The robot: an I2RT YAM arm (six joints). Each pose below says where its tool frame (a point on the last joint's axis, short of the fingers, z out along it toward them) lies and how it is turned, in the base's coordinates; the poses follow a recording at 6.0 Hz.
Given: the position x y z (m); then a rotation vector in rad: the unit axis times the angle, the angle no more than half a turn.
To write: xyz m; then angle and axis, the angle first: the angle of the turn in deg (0 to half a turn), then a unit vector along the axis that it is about. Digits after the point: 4 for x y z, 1 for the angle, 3 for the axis.
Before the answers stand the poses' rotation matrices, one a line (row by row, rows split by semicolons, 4 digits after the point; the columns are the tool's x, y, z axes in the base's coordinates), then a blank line. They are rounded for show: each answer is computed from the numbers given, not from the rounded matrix.
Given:
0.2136, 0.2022, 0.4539, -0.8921, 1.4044, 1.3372
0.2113, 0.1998, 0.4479, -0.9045, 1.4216, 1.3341
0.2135, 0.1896, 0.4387, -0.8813, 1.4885, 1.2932
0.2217, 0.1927, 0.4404, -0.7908, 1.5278, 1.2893
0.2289, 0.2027, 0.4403, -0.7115, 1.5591, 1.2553
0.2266, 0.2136, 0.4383, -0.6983, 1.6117, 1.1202
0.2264, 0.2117, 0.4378, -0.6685, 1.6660, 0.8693
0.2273, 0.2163, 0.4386, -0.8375, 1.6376, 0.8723
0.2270, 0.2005, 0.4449, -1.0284, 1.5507, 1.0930
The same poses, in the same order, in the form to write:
-0.2664 -0.9514 0.1544; 0.1076 0.1298 0.9857; -0.9578 0.2792 0.0678
-0.2727 -0.9504 0.1498; 0.0892 0.1301 0.9875; -0.9580 0.2827 0.0493
-0.2965 -0.9353 0.1930; 0.0604 0.1833 0.9812; -0.9531 0.3026 0.0022
-0.3379 -0.9064 0.2535; 0.0975 0.2342 0.9673; -0.9361 0.3515 0.0093
-0.3546 -0.8777 0.3224; 0.1276 0.2961 0.9466; -0.9263 0.3768 0.0070
-0.3229 -0.8551 0.4056; 0.0822 0.4016 0.9121; -0.9429 0.3278 -0.0594
-0.2526 -0.7924 0.5553; 0.0022 0.5734 0.8193; -0.9676 0.2082 -0.1431
-0.2032 -0.8624 0.4637; -0.0963 0.4889 0.8670; -0.9744 0.1315 -0.1824
-0.2011 -0.9538 0.2231; -0.1105 0.2484 0.9623; -0.9733 0.1689 -0.1554

0.2136, 0.2022, 0.4539, 122.3, -0.418, 0.658, 0.626
0.2113, 0.1998, 0.4479, 123.1, -0.421, 0.661, 0.621
0.2135, 0.1896, 0.4387, 123.7, -0.408, 0.689, 0.599
0.2217, 0.1927, 0.4404, 123.2, -0.368, 0.711, 0.600
0.2289, 0.2027, 0.4403, 121.7, -0.335, 0.734, 0.591
0.2266, 0.2136, 0.4383, 119.4, -0.335, 0.774, 0.538
0.2264, 0.2117, 0.4378, 114.3, -0.335, 0.835, 0.436
0.2273, 0.2163, 0.4386, 116.6, -0.411, 0.804, 0.429
0.2270, 0.2005, 0.4449, 123.6, -0.477, 0.719, 0.506

